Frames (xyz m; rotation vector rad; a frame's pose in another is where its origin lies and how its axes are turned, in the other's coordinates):
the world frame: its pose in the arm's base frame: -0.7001 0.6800 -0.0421 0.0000 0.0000 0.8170
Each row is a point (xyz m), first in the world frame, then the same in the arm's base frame.
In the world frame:
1: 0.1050 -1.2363 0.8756
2: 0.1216 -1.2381 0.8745
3: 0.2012 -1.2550 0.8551
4: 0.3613 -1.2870 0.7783
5: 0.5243 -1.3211 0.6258
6: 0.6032 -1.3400 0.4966
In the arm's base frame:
1: 0.2731 -0.0896 0.8335
2: 0.2858 -0.0787 0.8324
3: 0.3526 -0.0322 0.8130
4: 0.4855 0.0626 0.7362
5: 0.6219 0.1581 0.5837
6: 0.6897 0.2027 0.4545

